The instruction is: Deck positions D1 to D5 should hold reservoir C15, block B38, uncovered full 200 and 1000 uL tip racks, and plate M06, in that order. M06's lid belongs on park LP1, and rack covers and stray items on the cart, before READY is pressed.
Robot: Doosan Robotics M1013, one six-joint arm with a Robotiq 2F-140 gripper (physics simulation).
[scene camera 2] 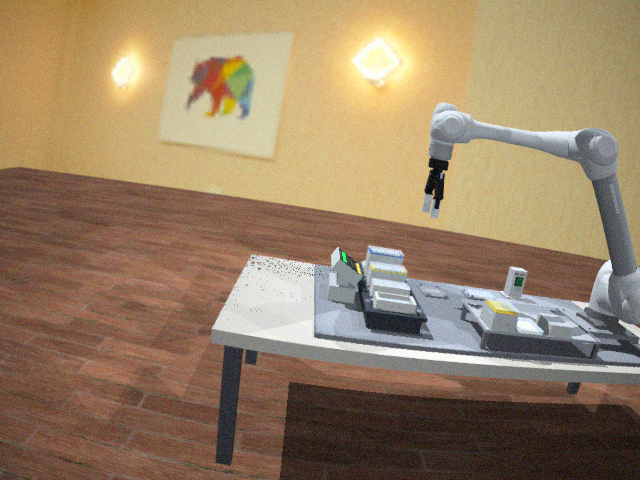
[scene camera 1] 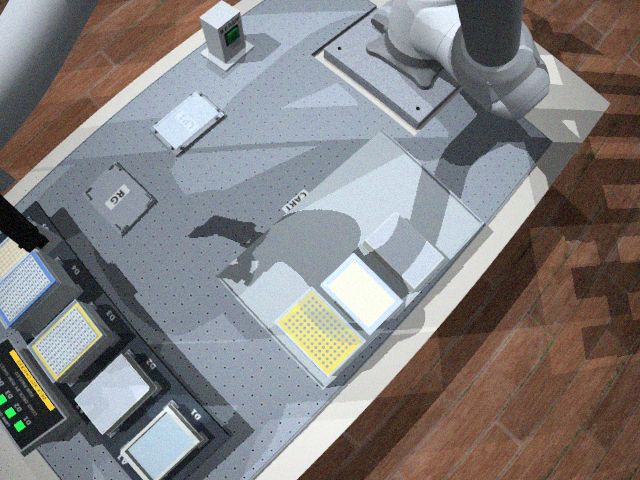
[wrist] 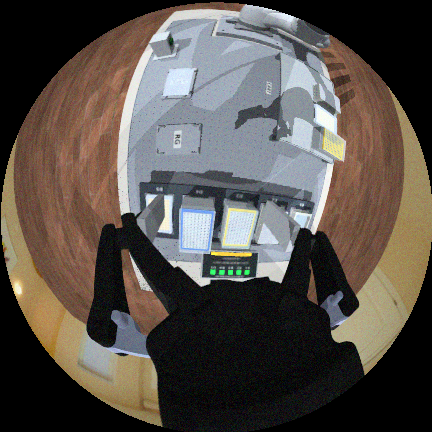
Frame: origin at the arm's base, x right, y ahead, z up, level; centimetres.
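Where they show: gripper, between the fingertips: [scene camera 2: 429, 215] [scene camera 1: 29, 214] [wrist: 216, 207]; arm's base, origin of its link: [scene camera 2: 600, 323] [scene camera 1: 414, 50].
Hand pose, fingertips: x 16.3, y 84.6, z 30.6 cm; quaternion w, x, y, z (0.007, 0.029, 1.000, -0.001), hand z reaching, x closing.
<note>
Each offset is from my fingertips to the top centre of the thing. "spot": to the spot under its first point.
My gripper [scene camera 2: 431, 207] [wrist: 216, 207] is open and empty, high above the deck. The pale-blue-filled reservoir @(dx -33.5, dy +16.6, dz -23.5 cm) [scene camera 1: 162, 443] [wrist: 301, 220] is at D1. A plain grey-white block @(dx -21.1, dy +15.5, dz -22.4 cm) [scene camera 1: 114, 393] [wrist: 269, 235] is at D2, partly behind a finger in the wrist view. A yellow-rimmed full tip rack @(dx -8.8, dy +14.4, dz -19.6 cm) [scene camera 1: 67, 341] [wrist: 239, 227] is at D3 and a blue-rimmed one @(dx +3.6, dy +13.3, dz -16.3 cm) [scene camera 1: 25, 289] [wrist: 197, 237] at D4, both uncovered. A cream-coloured plate @(dx +15.9, dy +12.2, dz -25.2 cm) [scene camera 1: 11, 255] [wrist: 167, 215] is at D5, partly hidden. A translucent lid @(dx +11.4, dy -34.3, dz -30.6 cm) [scene camera 1: 188, 121] [wrist: 180, 82] lies on LP1. The READY button @(dx +16.3, dy -55.2, dz -22.9 cm) [scene camera 1: 232, 35] [scene camera 2: 518, 281] is green.
The cart @(dx -36.6, dy -33.9, dz -25.8 cm) [scene camera 1: 382, 170] holds a yellow perforated box @(dx -41.7, dy -17.1, dz -19.4 cm) [scene camera 1: 320, 332] [scene camera 2: 500, 316], a cream plate-like item @(dx -42.8, dy -27.9, dz -24.8 cm) [scene camera 1: 361, 293] and a grey-white cover-like piece @(dx -43.9, dy -38.6, dz -22.2 cm) [scene camera 1: 405, 250]. The RG nest @(dx +10.3, dy -11.4, dz -31.0 cm) [scene camera 1: 111, 180] holds no item. The status panel @(spot: dx -10.2, dy +26.5, dz -21.0 cm) [scene camera 1: 31, 395] [wrist: 230, 262] shows several green lights beside the deck.
</note>
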